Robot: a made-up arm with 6 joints.
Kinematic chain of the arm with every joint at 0, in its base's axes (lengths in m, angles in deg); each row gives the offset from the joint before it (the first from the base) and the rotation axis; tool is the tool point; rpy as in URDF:
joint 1: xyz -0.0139 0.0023 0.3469 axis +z
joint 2: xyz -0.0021 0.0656 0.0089 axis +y
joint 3: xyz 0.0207 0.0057 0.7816 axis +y
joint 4: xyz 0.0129 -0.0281 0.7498 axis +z
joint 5: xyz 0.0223 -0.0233 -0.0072 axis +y
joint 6: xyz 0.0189 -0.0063 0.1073 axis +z
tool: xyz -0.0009 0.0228 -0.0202 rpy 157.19 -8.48 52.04
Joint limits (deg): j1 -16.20..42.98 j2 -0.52..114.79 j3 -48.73..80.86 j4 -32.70..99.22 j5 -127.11..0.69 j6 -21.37..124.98
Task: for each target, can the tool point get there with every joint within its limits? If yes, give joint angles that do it. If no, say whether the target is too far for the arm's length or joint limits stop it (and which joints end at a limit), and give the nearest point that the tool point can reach.
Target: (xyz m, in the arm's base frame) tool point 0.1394 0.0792 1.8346
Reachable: yes | joints 25.81 17.94 -21.52 22.32 -87.76 55.53
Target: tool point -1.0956 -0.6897 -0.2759
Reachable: no: joint limits stop it (at a limit: joint 1, joint 2, joint 3, joint 4, joint 6) | nearest point 0.4007 -0.1325 -0.6845 | short by 1.648 m
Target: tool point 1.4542 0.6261 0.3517
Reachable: yes | joints 22.14 82.87 11.25 61.07 -23.45 52.93
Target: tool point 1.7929 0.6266 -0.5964
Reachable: no: too far | nearest point 1.3530 0.4746 -0.3638 | short by 0.520 m
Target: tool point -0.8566 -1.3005 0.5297
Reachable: no: joint limits stop it (at a limit: joint 1, joint 2, joint 3, joint 6) | nearest point -0.4617 -0.3855 1.5757 | short by 1.445 m
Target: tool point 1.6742 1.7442 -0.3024
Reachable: no: too far | nearest point 1.0781 1.1145 -0.0675 | short by 0.898 m
